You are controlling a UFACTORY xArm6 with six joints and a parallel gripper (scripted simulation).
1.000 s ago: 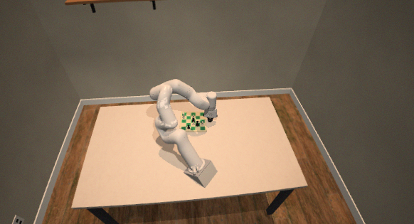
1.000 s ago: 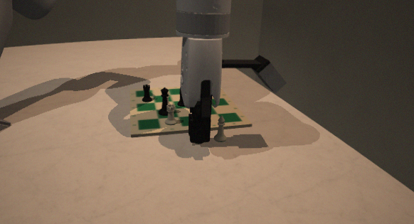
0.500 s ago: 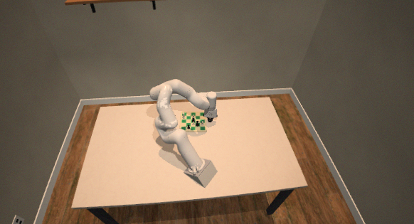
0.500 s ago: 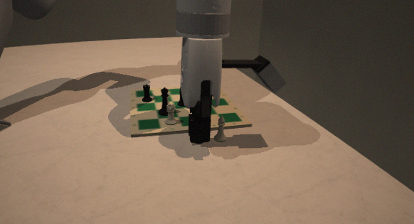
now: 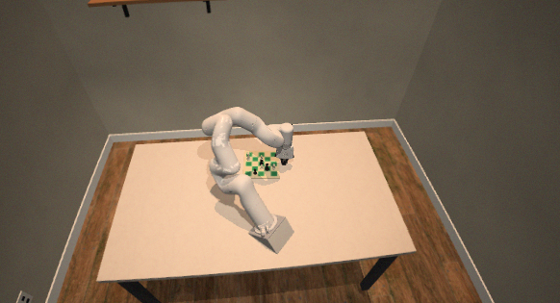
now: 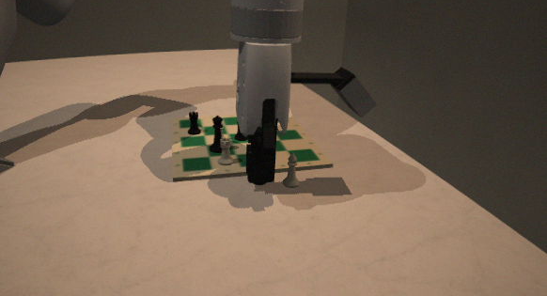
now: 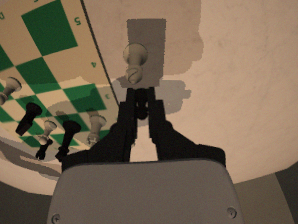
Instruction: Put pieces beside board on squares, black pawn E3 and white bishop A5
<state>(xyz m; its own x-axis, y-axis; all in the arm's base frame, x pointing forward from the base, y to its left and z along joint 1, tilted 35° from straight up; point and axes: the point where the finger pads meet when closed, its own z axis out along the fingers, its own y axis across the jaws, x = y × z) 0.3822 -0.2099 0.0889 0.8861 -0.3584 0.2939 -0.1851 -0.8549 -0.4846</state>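
Now: hand 140 mm to the right of the black bishop, 20 mm short of it and 10 mm above it. The rest, counted from my hand: black rook 180 mm to the left, 50 mm behind, 10 mm below; black pawn 10 mm below; chessboard 140 mm to the left, 30 mm below, 20 mm ahead.
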